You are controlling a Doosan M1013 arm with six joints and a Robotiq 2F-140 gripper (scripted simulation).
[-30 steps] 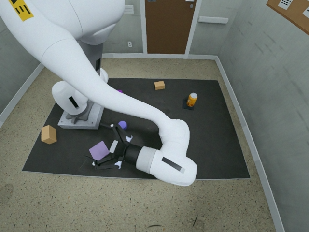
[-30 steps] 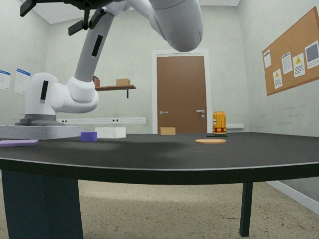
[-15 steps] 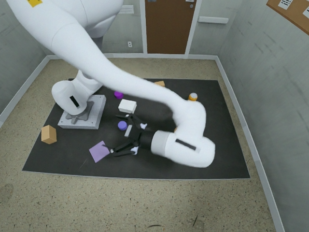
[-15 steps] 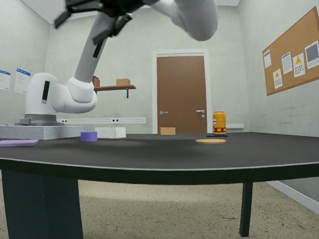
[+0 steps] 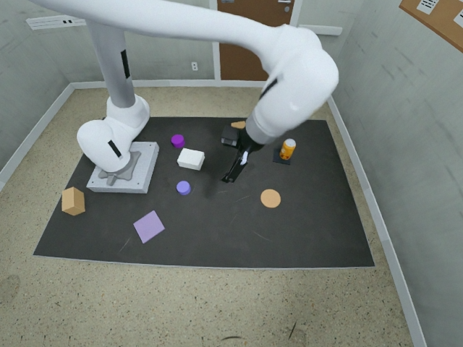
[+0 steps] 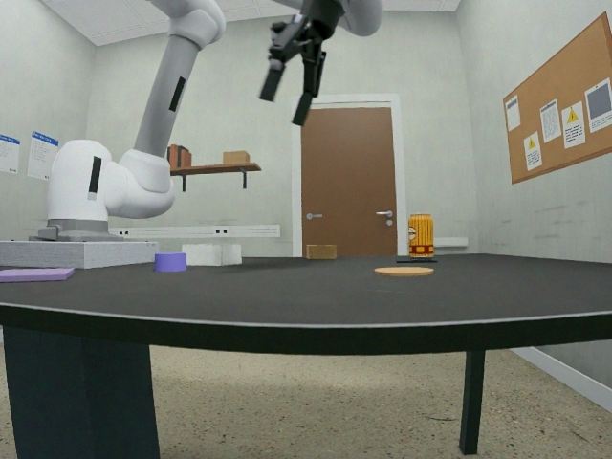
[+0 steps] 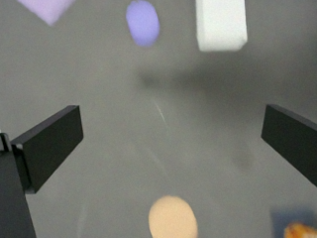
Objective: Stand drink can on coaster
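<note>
The drink can is 300 mm ahead of my hand, 260 mm to the left of it and 240 mm below it. The rest, counted from my hand: white block (280 mm below, 230 mm behind, 190 mm to the left); then round cork coaster (300 mm below, 200 mm ahead, 10 mm to the right); then lilac cylinder (280 mm below, 240 mm behind, 10 mm to the left).
</note>
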